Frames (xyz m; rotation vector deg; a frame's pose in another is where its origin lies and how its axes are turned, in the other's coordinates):
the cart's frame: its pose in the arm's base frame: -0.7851 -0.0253 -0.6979 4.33 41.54 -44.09
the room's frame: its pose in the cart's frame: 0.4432 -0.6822 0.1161 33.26 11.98 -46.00
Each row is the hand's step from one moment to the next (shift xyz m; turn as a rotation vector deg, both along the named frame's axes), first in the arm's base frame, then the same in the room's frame.
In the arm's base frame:
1: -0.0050 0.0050 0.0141 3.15 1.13 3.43
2: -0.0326 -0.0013 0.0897 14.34 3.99 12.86
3: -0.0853 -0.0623 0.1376 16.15 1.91 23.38
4: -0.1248 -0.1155 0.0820 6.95 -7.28 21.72
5: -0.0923 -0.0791 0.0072 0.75 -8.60 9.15
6: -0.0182 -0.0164 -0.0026 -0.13 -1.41 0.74
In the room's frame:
1: -0.0108 -0.0091 0.0070 -3.83 1.95 2.12
2: -0.0436 -0.0532 0.0662 -14.90 9.78 8.32
3: -0.0119 -0.1048 0.1377 -20.23 9.25 17.79
4: 0.0727 -0.1195 0.1268 -9.72 2.47 21.74
5: 0.0813 -0.0762 0.0492 0.65 -0.08 12.56
6: 0.0190 -0.0139 0.0072 0.64 -0.07 1.46

